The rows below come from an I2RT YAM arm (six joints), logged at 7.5 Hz.
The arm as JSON. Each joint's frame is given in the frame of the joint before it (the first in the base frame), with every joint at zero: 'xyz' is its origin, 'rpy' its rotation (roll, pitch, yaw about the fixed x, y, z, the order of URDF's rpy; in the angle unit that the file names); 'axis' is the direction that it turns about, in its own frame. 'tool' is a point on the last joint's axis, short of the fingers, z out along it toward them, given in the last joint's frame.
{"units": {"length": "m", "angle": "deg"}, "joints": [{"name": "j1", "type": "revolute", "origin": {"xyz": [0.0, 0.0, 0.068], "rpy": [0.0, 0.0, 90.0]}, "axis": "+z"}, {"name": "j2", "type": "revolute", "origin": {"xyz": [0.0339, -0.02, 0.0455], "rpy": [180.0, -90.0, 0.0]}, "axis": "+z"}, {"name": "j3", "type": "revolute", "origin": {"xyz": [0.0, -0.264, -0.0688], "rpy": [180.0, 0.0, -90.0]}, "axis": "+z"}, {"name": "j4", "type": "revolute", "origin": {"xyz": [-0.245, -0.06, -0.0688], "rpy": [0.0, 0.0, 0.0]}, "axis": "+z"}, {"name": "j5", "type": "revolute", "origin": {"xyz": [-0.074, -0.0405, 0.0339], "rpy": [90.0, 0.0, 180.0]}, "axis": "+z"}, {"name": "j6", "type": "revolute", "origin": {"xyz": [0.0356, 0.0, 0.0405], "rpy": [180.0, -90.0, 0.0]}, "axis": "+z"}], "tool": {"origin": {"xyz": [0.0, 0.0, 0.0], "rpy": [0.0, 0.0, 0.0]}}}
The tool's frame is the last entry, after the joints.
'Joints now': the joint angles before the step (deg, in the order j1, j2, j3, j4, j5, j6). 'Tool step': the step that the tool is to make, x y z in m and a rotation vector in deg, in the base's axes. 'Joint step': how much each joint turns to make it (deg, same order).
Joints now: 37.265 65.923 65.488 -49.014 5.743 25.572
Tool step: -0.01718 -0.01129 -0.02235 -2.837 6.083 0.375
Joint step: 0.175 -2.983 -5.009 -4.595 -1.263 0.712
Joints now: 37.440 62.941 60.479 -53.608 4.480 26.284
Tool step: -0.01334 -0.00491 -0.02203 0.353 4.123 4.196
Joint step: 0.440 -2.727 -5.701 -0.009 -4.376 -1.670
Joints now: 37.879 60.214 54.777 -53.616 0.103 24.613
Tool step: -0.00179 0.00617 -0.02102 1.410 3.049 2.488
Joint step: 1.144 0.691 -4.149 3.338 -3.269 0.347
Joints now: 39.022 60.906 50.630 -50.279 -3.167 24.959
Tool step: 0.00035 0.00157 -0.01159 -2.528 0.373 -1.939
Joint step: 0.792 0.967 -1.759 0.881 2.812 1.581
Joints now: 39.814 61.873 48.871 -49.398 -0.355 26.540
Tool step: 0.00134 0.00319 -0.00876 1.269 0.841 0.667
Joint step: 0.176 0.704 -1.669 2.546 -1.568 0.268
